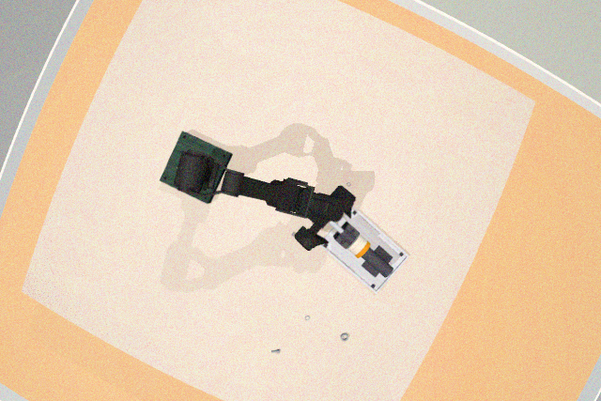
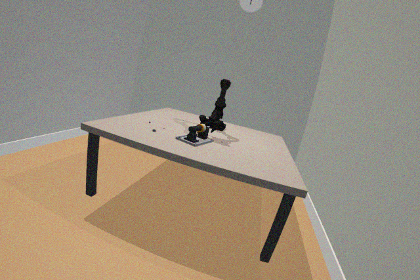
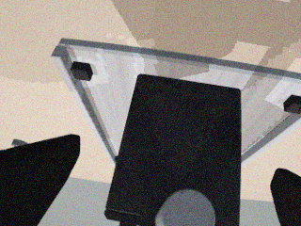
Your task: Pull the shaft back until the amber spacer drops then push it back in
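The cream spacer is 50 mm ahead of my gripper tip, 20 mm to the right of it and 20 mm above it. Also, from my gripper tip: shaft: 50 mm ahead, 20 mm to the right, 20 mm above; amber spacer: 80 mm ahead, 30 mm to the right, 20 mm above.
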